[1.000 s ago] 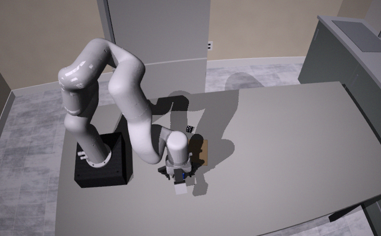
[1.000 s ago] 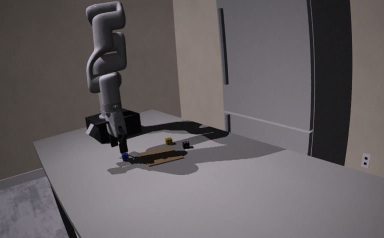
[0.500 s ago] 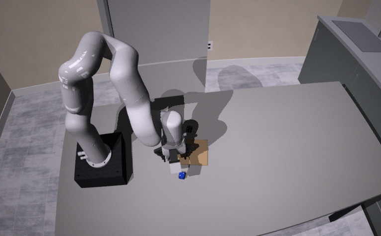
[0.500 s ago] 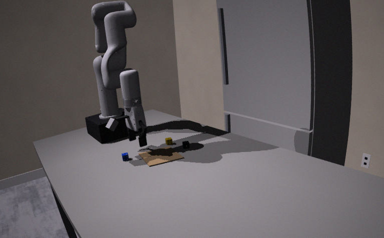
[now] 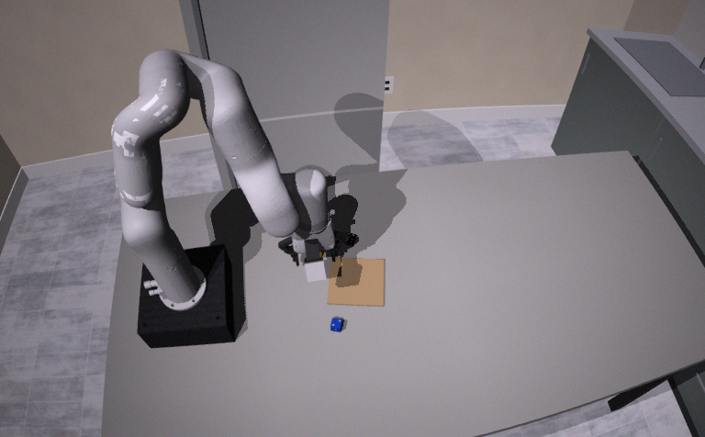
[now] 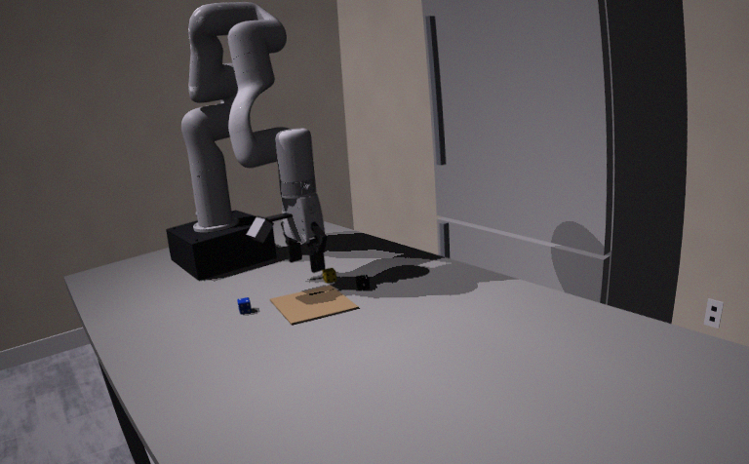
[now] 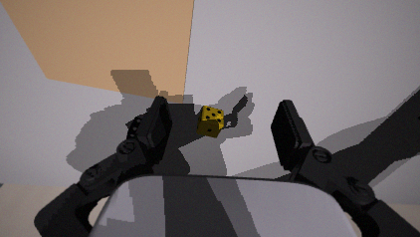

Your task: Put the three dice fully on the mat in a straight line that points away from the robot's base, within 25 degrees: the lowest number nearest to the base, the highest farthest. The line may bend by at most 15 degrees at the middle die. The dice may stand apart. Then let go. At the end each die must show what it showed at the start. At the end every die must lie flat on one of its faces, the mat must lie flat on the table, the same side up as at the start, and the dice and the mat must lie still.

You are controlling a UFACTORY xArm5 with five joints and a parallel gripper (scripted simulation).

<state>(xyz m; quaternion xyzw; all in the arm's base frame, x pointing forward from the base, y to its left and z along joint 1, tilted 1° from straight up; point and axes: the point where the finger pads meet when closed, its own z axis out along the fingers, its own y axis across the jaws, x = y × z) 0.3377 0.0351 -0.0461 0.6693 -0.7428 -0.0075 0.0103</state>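
My hand is 50 mm to the right of the yellow die, 40 mm above it and 20 mm short of it. Also, from my hand: black die (110 mm ahead, 60 mm to the left, 40 mm below); blue die (180 mm to the right, 40 mm below, 10 mm ahead); mat (90 mm ahead, 60 mm to the right, 50 mm below).
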